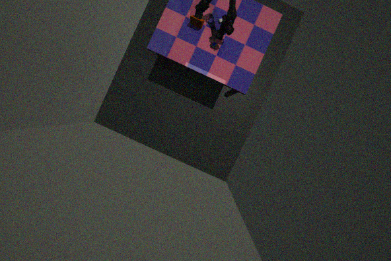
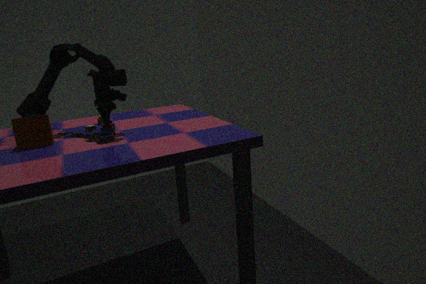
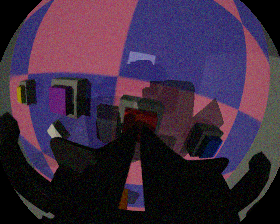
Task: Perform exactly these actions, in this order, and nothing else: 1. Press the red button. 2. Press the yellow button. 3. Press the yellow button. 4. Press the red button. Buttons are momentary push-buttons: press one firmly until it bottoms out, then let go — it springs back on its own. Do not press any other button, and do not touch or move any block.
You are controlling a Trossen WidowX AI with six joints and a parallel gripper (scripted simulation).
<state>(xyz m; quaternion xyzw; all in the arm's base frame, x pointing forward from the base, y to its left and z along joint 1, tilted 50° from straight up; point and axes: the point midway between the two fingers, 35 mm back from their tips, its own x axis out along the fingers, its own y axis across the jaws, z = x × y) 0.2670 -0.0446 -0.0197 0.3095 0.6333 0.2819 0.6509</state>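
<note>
My gripper tip is now 100 mm to the right of the purple button, 10 mm short of it and 10 mm above it. The rest, counted from my gripper tip: pale block (140 mm to the left, 60 mm behind, 30 mm below); then red button (10 mm below); then blue button (110 mm to the right, 30 mm behind, 10 mm below).
</note>
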